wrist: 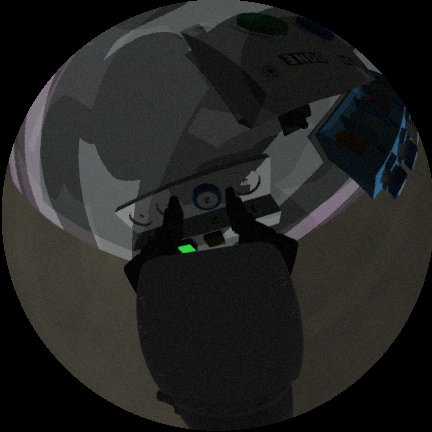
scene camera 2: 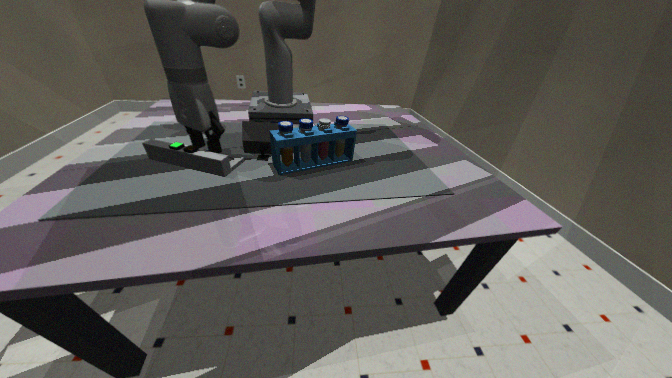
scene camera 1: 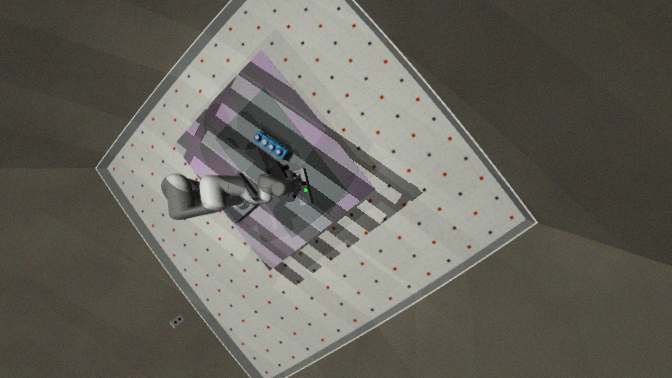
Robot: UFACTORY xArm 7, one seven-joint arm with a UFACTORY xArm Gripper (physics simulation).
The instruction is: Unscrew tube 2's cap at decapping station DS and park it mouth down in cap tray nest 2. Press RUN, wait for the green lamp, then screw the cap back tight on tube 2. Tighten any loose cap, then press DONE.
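Pixels of known places: gripper, between the fingertips: (wrist: pixel 202 200) (scene camera 2: pixel 208 150) (scene camera 1: pixel 298 184); arm's base, origin of its link: (scene camera 2: pixel 281 102) (scene camera 1: pixel 237 197).
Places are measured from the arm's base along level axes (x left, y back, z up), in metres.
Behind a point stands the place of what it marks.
The blue-rimmed cap (wrist: pixel 207 196) {x -0.113, y -0.399, z -0.027 m} sits in a nest of the pale cap tray (scene camera 2: pixel 190 159) {x -0.134, y -0.454, z -0.019 m} (wrist: pixel 273 219) {x -0.056, y -0.464, z -0.002 m}. My gripper (scene camera 2: pixel 202 148) {x -0.119, y -0.398, z -0.024 m} (wrist: pixel 202 200) {x -0.119, y -0.398, z -0.024 m} is open and low over the tray, with one finger on each side of the cap and nothing held. The blue rack (scene camera 1: pixel 287 153) {x 0.070, y -0.441, z 0.015 m} (scene camera 2: pixel 276 152) {x 0.071, y -0.447, z 0.013 m} (wrist: pixel 350 165) {x 0.059, y -0.425, z 0.008 m} holds tubes upright. Three carry blue-and-white caps; the third tube from the left in scene camera 2 has a pale top (scene camera 2: pixel 324 125) {x 0.182, y -0.380, z 0.063 m} without blue. The green lamp (scene camera 1: pixel 305 190) {x -0.173, y -0.428, z 0.006 m} (scene camera 2: pixel 176 145) {x -0.169, y -0.435, z 0.006 m} (wrist: pixel 187 248) {x -0.170, y -0.431, z 0.006 m} on the tray is lit. The number on the cap is too dark to read.
The button console (wrist: pixel 320 82) with a green button (wrist: pixel 262 23) and a blue button (wrist: pixel 314 27) stands between the tray and the arm's base. A small dark fixture (scene camera 2: pixel 263 157) {x 0.017, y -0.376, z -0.044 m} (wrist: pixel 295 120) {x 0.013, y -0.370, z -0.034 m} stands between the console, rack and tray. An unlit dark block (wrist: pixel 214 238) {x -0.130, y -0.435, z 0.006 m} is beside the lamp.
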